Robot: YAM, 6 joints.
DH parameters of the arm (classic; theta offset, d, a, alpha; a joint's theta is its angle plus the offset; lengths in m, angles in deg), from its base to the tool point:
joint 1: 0 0.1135 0.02 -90
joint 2: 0 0 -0.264 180
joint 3: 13.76 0 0.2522 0
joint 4: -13.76 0 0.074 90
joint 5: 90 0 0 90
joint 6: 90 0.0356 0 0
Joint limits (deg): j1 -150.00..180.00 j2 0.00..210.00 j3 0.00..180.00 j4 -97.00..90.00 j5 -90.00..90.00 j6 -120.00..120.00
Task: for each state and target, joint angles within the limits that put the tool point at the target. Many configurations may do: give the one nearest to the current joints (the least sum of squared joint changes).
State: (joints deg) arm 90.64 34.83 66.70 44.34 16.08 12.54
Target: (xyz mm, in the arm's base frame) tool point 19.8 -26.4 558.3
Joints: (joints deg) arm 99.23 32.89 70.22 45.07 25.47 12.54
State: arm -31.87 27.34 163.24 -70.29 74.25 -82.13
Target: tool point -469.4 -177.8 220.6
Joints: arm 16.79 6.07 172.94 -72.65 76.75 -82.13
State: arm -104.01 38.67 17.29 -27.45 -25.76 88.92
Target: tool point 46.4 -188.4 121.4
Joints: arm -80.78 73.57 23.53 -14.98 -26.02 88.92
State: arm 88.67 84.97 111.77 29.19 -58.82 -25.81
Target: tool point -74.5 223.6 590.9
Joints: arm 100.74 79.45 101.71 27.94 -62.35 -25.81
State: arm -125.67 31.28 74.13 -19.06 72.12 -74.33
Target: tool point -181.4 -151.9 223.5
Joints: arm -132.09 71.99 41.64 -21.51 67.18 -74.33
